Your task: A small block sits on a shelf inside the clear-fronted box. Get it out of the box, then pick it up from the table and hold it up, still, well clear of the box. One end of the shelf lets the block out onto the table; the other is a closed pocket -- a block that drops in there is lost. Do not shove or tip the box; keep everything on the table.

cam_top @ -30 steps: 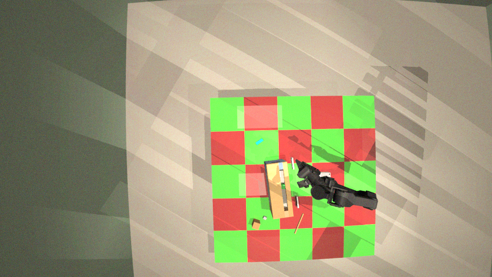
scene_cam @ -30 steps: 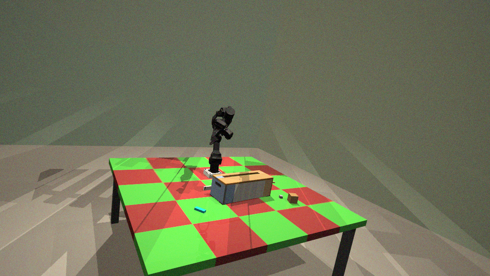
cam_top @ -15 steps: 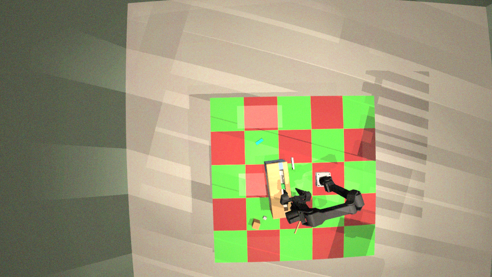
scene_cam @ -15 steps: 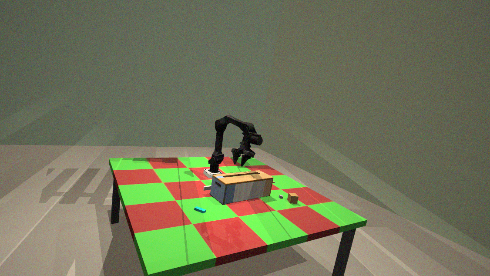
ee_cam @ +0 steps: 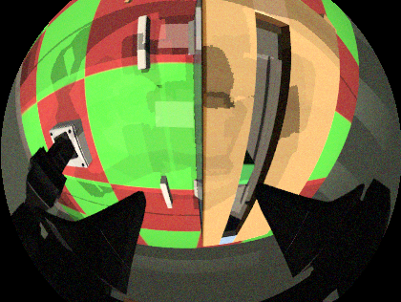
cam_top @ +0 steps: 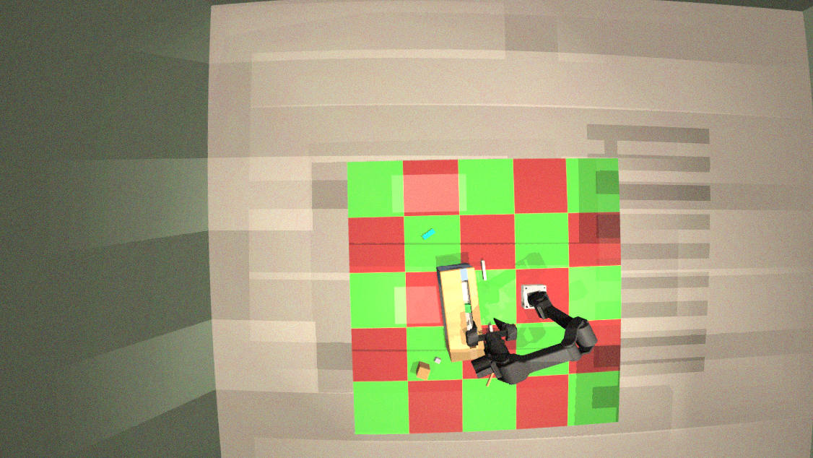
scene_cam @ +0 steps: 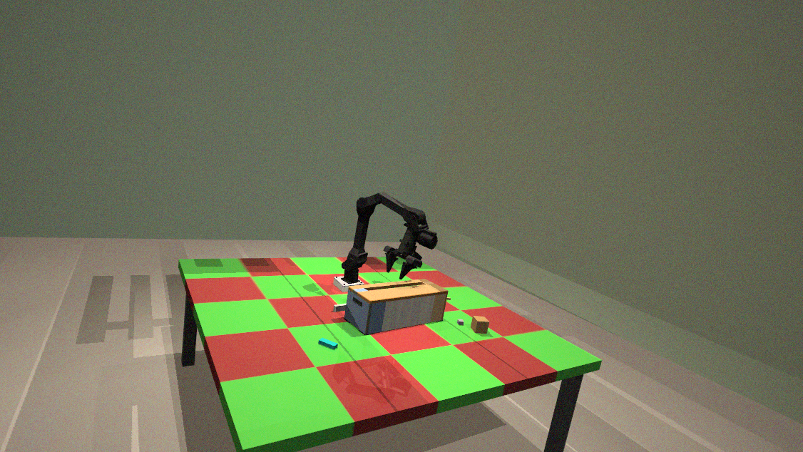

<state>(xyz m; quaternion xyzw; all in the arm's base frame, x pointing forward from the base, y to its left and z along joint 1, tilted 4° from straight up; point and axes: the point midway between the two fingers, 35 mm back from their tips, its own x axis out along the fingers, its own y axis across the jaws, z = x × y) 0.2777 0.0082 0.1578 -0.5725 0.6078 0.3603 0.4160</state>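
My gripper tip is now 4 cm short of the green block, 4 cm to the left of it and 7 cm above it. Round my gripper tip: thin yellow stick (4 cm behind, 31 cm to the left, 15 cm below); then tiny grey cube (21 cm ahead, 20 cm to the left, 15 cm below); then brown cube (29 cm ahead, 23 cm to the left, 13 cm below).
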